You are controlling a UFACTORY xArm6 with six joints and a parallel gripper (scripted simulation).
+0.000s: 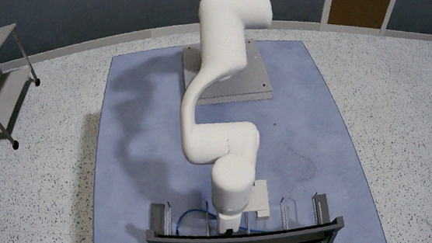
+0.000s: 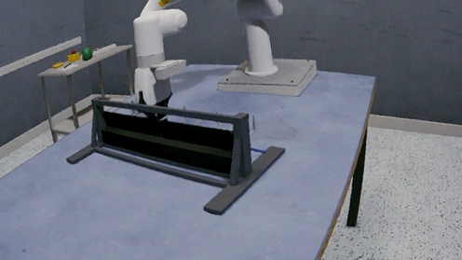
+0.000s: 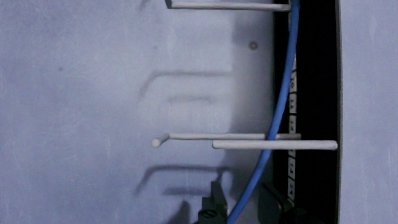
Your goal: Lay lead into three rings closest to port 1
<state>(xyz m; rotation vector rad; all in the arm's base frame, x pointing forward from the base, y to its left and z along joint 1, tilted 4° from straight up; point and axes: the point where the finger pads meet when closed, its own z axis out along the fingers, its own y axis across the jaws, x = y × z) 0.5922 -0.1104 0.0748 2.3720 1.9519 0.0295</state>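
Now: the rack 7 cm ahead of my hand, 4 cm to the left of it and 1 cm below it.
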